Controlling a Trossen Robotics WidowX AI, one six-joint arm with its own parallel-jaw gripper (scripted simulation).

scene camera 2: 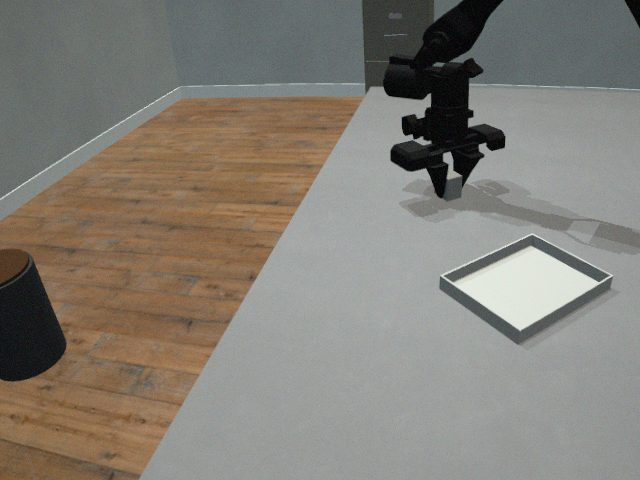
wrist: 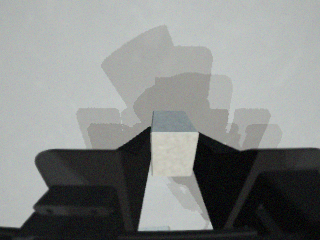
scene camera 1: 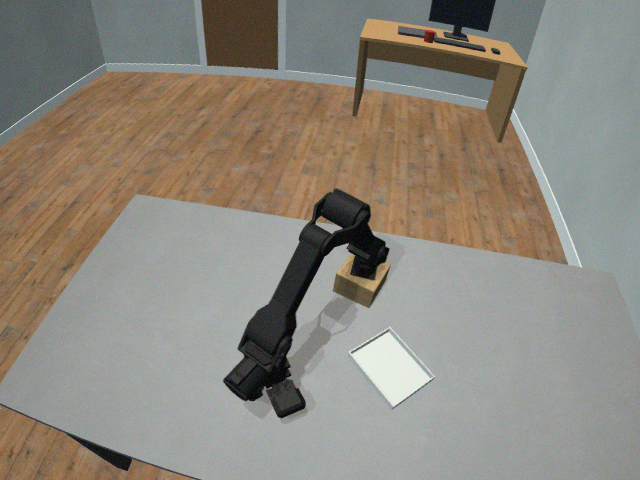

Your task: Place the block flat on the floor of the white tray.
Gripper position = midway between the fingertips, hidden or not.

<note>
I see my gripper (scene camera 2: pixel 448 195), a grey block (wrist: pixel 174 138) and a white tray (scene camera 2: pixel 525 279).
The white tray also shows in scene camera 1 (scene camera 1: pixel 393 370). My gripper also shows in the wrist view (wrist: pixel 168 131) and in scene camera 1 (scene camera 1: pixel 276 388).
</note>
